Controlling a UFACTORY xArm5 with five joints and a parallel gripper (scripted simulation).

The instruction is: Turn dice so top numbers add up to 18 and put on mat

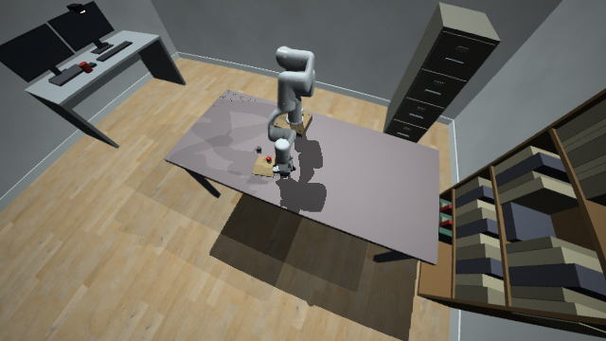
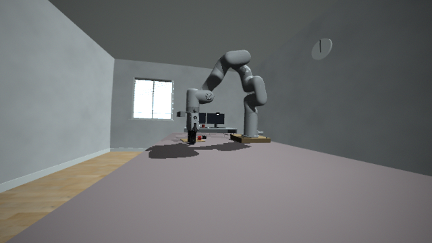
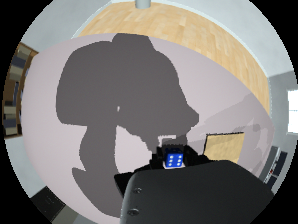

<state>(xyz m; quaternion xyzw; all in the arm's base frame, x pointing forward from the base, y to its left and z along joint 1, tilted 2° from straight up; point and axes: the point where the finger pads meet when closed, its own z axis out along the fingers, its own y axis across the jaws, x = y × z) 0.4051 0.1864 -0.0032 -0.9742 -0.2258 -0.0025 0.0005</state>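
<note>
Now: hand 1 cm above the blue die. The rest, counted from my hand: tan mat (1 cm ahead, 14 cm to the right, 2 cm below); then black die (6 cm behind, 25 cm to the right, 1 cm below); then red die (3 cm behind, 15 cm to the right, 1 cm below).
</note>
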